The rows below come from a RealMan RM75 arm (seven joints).
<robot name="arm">
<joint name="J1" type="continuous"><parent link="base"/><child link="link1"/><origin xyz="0 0 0.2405" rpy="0 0 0"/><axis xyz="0 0 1"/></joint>
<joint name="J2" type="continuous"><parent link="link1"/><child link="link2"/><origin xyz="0 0 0" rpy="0 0 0"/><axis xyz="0 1 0"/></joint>
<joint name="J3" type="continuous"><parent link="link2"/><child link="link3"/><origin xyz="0 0 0.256" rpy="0 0 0"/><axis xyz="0 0 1"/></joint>
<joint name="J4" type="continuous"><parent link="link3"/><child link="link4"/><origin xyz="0 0 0" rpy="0 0 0"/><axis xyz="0 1 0"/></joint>
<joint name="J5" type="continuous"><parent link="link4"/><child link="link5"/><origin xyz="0 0 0.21" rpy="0 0 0"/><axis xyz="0 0 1"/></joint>
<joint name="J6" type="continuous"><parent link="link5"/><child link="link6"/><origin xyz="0 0 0" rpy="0 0 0"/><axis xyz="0 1 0"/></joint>
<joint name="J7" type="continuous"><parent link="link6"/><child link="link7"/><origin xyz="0 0 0.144" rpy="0 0 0"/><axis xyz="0 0 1"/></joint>
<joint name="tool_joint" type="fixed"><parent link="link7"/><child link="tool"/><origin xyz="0 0 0" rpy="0 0 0"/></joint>
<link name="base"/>
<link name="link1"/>
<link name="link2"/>
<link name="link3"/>
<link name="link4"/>
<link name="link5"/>
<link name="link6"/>
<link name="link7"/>
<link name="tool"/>
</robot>
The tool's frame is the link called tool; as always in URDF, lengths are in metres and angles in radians. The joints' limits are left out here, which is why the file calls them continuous.
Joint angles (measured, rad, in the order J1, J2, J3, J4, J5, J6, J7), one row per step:
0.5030 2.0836 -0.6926 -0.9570 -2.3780 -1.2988 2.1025
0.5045 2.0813 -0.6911 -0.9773 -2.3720 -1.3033 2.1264
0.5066 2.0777 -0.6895 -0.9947 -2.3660 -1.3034 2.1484
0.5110 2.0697 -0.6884 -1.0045 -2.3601 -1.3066 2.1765
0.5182 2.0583 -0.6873 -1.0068 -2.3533 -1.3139 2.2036
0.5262 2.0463 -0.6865 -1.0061 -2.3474 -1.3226 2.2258
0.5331 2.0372 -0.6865 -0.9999 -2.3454 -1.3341 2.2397
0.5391 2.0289 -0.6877 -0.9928 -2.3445 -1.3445 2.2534
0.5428 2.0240 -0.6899 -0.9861 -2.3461 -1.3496 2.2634
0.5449 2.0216 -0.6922 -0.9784 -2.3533 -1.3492 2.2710
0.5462 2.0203 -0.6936 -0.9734 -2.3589 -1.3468 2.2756
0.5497 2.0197 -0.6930 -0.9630 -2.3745 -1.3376 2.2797
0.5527 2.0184 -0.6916 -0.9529 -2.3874 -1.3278 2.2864
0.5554 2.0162 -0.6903 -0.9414 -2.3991 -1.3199 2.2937
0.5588 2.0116 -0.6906 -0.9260 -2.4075 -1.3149 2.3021
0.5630 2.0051 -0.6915 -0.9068 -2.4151 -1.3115 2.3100
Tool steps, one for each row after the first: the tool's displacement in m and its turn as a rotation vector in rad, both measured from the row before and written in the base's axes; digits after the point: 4 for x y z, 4 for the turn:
-0.0032 0.0026 0.0055 0.0168 0.0076 -0.0058
-0.0027 0.0030 0.0058 0.0192 0.0054 -0.0056
-0.0023 0.0029 0.0057 0.0138 0.0102 -0.0116
-0.0024 0.0029 0.0053 0.0071 0.0131 -0.0111
-0.0023 0.0027 0.0047 0.0029 0.0111 -0.0078
-0.0014 0.0011 0.0018 -0.0077 0.0092 -0.0057
-0.0010 0.0008 0.0012 -0.0091 0.0082 -0.0071
-0.0002 0.0003 0.0000 -0.0078 0.0042 -0.0073
0.0012 -0.0002 -0.0010 -0.0071 -0.0014 -0.0101
0.0010 0.0000 -0.0006 -0.0031 -0.0025 -0.0070
0.0026 0.0003 -0.0014 -0.0031 -0.0096 -0.0123
0.0026 0.0004 -0.0008 0.0000 -0.0067 -0.0142
0.0027 0.0001 -0.0009 -0.0017 -0.0048 -0.0150
0.0025 0.0000 -0.0010 -0.0053 -0.0011 -0.0154
0.0027 -0.0002 -0.0012 -0.0083 -0.0001 -0.0157

